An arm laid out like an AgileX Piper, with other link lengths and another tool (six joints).
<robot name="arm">
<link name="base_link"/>
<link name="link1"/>
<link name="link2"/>
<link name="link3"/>
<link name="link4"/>
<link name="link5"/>
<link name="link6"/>
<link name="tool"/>
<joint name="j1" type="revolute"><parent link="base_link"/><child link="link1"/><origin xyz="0 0 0.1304"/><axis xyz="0 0 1"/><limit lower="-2.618" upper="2.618"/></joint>
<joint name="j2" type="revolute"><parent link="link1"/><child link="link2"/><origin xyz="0 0 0"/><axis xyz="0 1 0"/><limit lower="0" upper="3.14"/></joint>
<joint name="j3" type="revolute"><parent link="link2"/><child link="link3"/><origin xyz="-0.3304 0 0.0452"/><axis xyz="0 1 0"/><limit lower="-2.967" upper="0"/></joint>
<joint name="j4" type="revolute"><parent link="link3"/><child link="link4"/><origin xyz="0.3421 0 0.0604"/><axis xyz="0.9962 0 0.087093"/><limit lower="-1.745" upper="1.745"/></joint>
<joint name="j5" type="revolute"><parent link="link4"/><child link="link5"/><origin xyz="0 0 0"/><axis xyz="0 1 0"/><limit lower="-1.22" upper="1.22"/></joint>
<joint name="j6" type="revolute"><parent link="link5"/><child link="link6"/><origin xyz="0.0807 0 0.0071"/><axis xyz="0.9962 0 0.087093"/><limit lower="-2.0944" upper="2.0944"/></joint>
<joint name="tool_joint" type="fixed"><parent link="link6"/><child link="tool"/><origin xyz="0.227 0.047 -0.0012" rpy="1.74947 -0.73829 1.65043"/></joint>
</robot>
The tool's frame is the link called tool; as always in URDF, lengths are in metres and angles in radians.
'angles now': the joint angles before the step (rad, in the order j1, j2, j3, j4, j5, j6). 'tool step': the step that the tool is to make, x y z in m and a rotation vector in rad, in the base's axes. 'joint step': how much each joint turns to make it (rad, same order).
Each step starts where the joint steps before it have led.
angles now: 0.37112 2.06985 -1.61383 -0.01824 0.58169 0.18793
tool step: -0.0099 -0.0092 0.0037 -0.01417 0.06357 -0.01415
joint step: -0.00990 0.00024 -0.04082 0.01121 0.10501 -0.00098
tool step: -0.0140 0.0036 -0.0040 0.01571 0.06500 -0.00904
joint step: -0.00105 0.00685 -0.01679 0.04220 0.06526 -0.00525
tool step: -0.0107 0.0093 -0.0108 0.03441 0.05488 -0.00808
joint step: -0.00111 0.01807 -0.00246 0.05975 0.02424 -0.01206
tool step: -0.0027 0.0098 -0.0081 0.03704 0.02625 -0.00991
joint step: -0.00124 0.01883 -0.00069 0.05177 -0.00571 -0.01050
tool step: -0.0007 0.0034 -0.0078 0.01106 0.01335 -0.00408
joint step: -0.00032 0.01508 -0.00073 0.01812 -0.00538 -0.00379
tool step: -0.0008 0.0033 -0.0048 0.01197 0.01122 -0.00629
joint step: 0.00001 0.00989 -0.00021 0.01661 -0.00337 -0.00029
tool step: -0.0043 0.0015 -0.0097 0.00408 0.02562 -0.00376
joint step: -0.00026 0.01512 -0.00040 0.01321 0.00800 -0.00005
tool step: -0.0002 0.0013 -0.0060 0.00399 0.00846 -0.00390
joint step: -0.00018 0.01114 -0.00085 0.00752 -0.00386 0.00013
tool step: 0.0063 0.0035 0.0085 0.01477 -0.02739 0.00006
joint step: -0.00016 -0.00839 0.00053 0.01081 -0.02209 -0.00956
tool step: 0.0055 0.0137 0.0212 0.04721 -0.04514 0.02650
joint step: -0.00008 -0.01969 0.00018 0.06550 -0.02952 -0.06574
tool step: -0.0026 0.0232 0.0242 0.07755 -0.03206 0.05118
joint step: -0.00002 -0.01686 0.00056 0.13226 -0.01489 -0.12241
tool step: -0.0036 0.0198 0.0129 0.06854 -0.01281 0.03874
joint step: -0.00007 0.00158 -0.00085 0.12345 -0.00660 -0.10559
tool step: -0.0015 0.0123 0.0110 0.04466 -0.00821 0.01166
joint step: 0.00273 -0.00324 0.00062 0.06934 -0.00562 -0.04662
